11 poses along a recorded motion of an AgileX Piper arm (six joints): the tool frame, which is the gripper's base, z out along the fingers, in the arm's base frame.
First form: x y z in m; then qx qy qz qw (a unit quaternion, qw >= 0).
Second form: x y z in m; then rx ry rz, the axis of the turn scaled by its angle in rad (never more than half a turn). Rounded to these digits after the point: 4 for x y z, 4 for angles.
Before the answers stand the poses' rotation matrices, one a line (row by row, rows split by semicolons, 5 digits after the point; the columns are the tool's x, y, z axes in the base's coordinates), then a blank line. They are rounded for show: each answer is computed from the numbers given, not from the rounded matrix.
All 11 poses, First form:
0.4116 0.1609 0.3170 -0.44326 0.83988 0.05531 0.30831
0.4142 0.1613 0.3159 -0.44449 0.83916 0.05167 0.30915
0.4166 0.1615 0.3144 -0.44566 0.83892 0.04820 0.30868
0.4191 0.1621 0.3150 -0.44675 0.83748 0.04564 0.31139
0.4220 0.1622 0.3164 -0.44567 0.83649 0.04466 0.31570
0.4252 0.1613 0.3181 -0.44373 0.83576 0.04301 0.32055
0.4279 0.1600 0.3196 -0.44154 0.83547 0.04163 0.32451
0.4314 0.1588 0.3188 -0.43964 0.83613 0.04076 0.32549
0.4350 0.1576 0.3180 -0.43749 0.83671 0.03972 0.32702
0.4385 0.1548 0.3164 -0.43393 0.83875 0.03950 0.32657
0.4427 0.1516 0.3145 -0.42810 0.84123 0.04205 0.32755
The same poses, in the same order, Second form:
-0.41693 -0.77868 0.46886; -0.71047 0.60092 0.36623; -0.56692 -0.18042 -0.80377
-0.41371 -0.77794 0.47292; -0.71405 0.59952 0.36155; -0.56478 -0.18811 -0.80351
-0.41221 -0.77750 0.47495; -0.71798 0.59813 0.35600; -0.56087 -0.19426 -0.80479
-0.40690 -0.77671 0.48078; -0.71986 0.59666 0.35467; -0.56234 -0.20178 -0.80191
-0.40342 -0.77380 0.48835; -0.71740 0.59877 0.35611; -0.56797 -0.20668 -0.79668
-0.40070 -0.76928 0.49764; -0.71413 0.60250 0.35637; -0.57398 -0.21258 -0.79079
-0.39948 -0.76480 0.50547; -0.71076 0.60662 0.35613; -0.57900 -0.21701 -0.78592
-0.40155 -0.76172 0.50846; -0.70866 0.61011 0.35436; -0.58014 -0.21804 -0.78479
-0.40332 -0.75808 0.51249; -0.70613 0.61405 0.35260; -0.58200 -0.21967 -0.78296
-0.41012 -0.75371 0.51354; -0.70212 0.62029 0.34968; -0.58210 -0.21715 -0.78358
-0.41888 -0.74781 0.51509; -0.69272 0.62992 0.35120; -0.58710 -0.20970 -0.78188

0.4116 0.1609 0.3170 -1.1718 2.2203 0.1462
0.4142 0.1613 0.3159 -1.1745 2.2174 0.1365
0.4166 0.1615 0.3144 -1.1779 2.2173 0.1274
0.4191 0.1621 0.3150 -1.1792 2.2105 0.1205
0.4220 0.1622 0.3164 -1.1739 2.2032 0.1176
0.4252 0.1613 0.3181 -1.1660 2.1961 0.1130
0.4279 0.1600 0.3196 -1.1579 2.1910 0.1092
0.4314 0.1588 0.3188 -1.1524 2.1917 0.1068
0.4350 0.1576 0.3180 -1.1459 2.1916 0.1040
0.4385 0.1548 0.3164 -1.1368 2.1974 0.1035
0.4427 0.1516 0.3145 -1.1210 2.2029 0.1101

